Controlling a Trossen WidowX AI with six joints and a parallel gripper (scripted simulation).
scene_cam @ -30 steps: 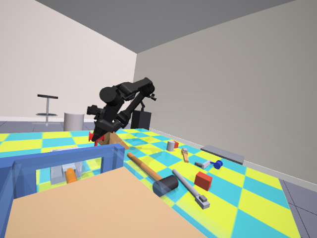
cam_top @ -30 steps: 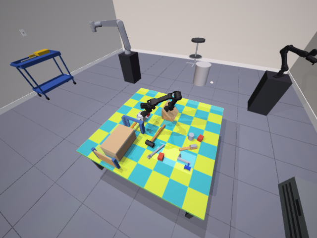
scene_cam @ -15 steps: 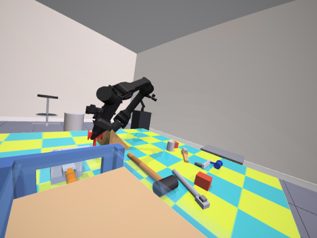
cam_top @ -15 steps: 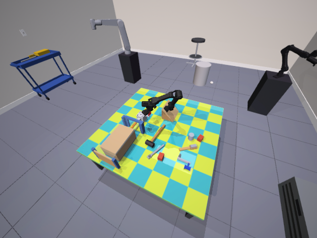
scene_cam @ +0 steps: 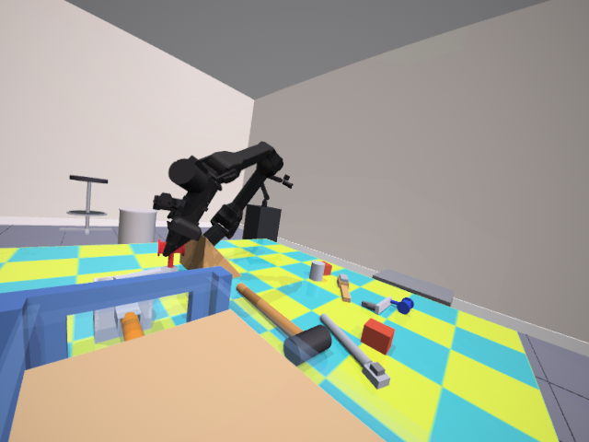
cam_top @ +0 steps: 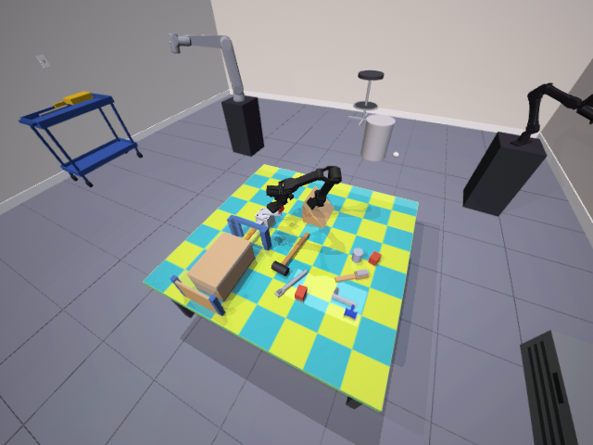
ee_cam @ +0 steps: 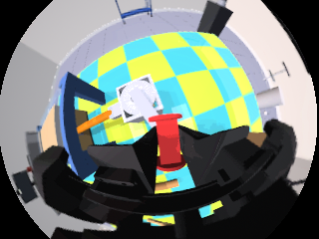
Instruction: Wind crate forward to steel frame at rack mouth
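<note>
Now: the winch handle 2 cm ahead of my gripper tip, 2 cm to the right of it and 3 cm below it. From my gripper tip the other things lie so: brush 17 cm ahead, 57 cm to the left, 11 cm below; then red grip 1 cm to the left; then grey winch 2 cm ahead, 9 cm to the right, 10 cm below.
</note>
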